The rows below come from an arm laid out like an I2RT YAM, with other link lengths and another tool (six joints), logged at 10 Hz.
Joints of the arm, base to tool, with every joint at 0 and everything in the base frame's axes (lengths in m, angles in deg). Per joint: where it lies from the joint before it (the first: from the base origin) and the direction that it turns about. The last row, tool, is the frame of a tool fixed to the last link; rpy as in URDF.
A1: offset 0 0 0.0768 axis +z
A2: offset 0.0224 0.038 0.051 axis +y
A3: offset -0.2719 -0.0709 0 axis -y
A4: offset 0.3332 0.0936 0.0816 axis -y
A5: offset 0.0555 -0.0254 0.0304 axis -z
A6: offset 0.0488 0 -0.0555 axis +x
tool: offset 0.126 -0.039 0.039 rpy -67.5 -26.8 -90
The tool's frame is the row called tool.
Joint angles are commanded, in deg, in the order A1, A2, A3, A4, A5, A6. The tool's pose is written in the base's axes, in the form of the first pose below.
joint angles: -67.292 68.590 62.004 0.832 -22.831 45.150
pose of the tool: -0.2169, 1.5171, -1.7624, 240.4, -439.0, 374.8
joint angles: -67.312 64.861 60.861 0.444 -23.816 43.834
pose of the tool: -0.2557, 1.4663, -1.7880, 236.6, -422.1, 393.4
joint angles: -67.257 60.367 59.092 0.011 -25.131 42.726
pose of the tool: -0.2953, 1.4111, -1.8067, 232.6, -400.7, 410.2
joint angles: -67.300 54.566 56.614 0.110 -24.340 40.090
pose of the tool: -0.3391, 1.3438, -1.8855, 219.9, -377.2, 431.4
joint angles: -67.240 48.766 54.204 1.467 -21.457 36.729
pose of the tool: -0.3704, 1.2603, -2.0137, 201.6, -355.3, 456.7
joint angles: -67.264 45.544 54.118 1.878 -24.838 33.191
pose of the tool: -0.4752, 1.1536, -2.0437, 203.8, -331.7, 481.6
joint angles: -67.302 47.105 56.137 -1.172 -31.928 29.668
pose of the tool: -0.6130, 1.1307, -1.9521, 224.7, -323.2, 481.2
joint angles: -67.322 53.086 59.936 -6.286 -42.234 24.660
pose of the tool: -0.7756, 1.1350, -1.7653, 259.8, -324.8, 462.2
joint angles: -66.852 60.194 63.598 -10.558 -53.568 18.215
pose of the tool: -0.9234, 1.0806, -1.5576, 297.0, -321.5, 440.0
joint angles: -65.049 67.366 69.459 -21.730 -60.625 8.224
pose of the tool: -1.0380, 1.0591, -1.3613, 327.5, -310.5, 419.5
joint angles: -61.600 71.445 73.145 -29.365 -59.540 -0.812
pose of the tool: -1.1475, 1.0441, -1.2931, 351.1, -299.2, 407.5
